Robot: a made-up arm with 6 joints.
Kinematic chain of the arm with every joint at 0, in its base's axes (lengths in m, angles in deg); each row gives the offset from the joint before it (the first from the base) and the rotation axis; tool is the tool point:
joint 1: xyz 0 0 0.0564 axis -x
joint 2: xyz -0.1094 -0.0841 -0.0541 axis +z
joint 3: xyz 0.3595 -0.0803 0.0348 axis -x
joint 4: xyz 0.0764 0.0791 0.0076 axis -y
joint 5: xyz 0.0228 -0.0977 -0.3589 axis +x
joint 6: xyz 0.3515 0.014 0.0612 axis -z
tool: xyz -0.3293 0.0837 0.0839
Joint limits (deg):
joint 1: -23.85..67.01
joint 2: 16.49..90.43
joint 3: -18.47..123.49
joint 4: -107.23..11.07
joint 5: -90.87..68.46
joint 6: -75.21..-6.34
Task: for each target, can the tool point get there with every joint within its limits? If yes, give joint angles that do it. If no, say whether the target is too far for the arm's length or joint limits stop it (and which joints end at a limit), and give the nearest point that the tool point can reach.
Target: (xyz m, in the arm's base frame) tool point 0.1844 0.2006 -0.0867
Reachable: yes | joints -6.66 73.57 -1.40 -68.06 -25.23 -51.39
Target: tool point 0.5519 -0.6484 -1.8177
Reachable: no: too far | nearest point 0.2070 -0.2450 -0.7650 | short by 1.179 m
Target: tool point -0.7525 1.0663 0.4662
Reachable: no: joint limits stop it (at a limit: joint 1, joint 2, joint 3, joint 5, joint 6) | nearest point -0.1783 0.5305 0.2486 | short by 0.815 m
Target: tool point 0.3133 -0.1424 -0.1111
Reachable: yes | joints -4.18 76.72 12.93 -83.65 42.80 -67.89
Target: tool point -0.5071 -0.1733 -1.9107
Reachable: no: too far | nearest point 0.0477 -0.0779 -0.8279 | short by 1.220 m
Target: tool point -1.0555 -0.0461 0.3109
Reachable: no: joint limits stop it (at a limit: joint 2, joint 3, joint 4, joint 5, joint 6) | nearest point -0.2838 -0.0406 0.2807 | short by 0.772 m
